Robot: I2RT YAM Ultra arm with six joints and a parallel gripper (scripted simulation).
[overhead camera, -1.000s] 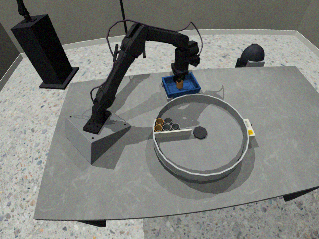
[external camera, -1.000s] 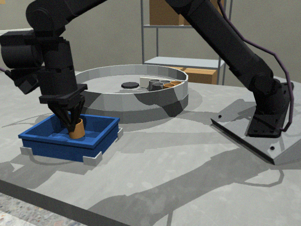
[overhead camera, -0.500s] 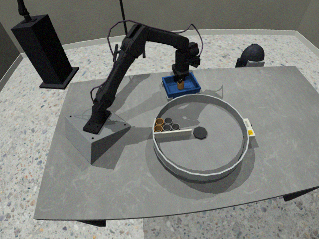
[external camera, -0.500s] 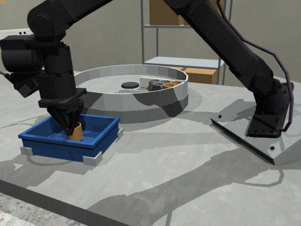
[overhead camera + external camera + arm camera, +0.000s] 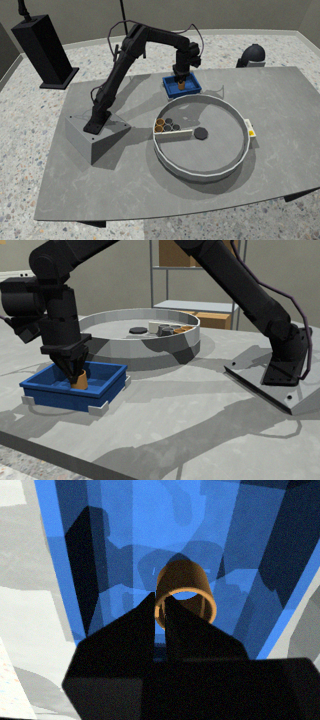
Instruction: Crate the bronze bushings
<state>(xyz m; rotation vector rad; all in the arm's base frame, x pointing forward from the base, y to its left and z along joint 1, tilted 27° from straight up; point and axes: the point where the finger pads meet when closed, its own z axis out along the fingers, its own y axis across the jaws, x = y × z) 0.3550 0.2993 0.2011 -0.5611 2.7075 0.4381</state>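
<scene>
Now: the blue crate 2 cm below my hand, 1 cm to the right of it and 1 cm ahead of it. Round my hand: turntable (34 cm to the right, 12 cm ahead, 1 cm above).
</scene>
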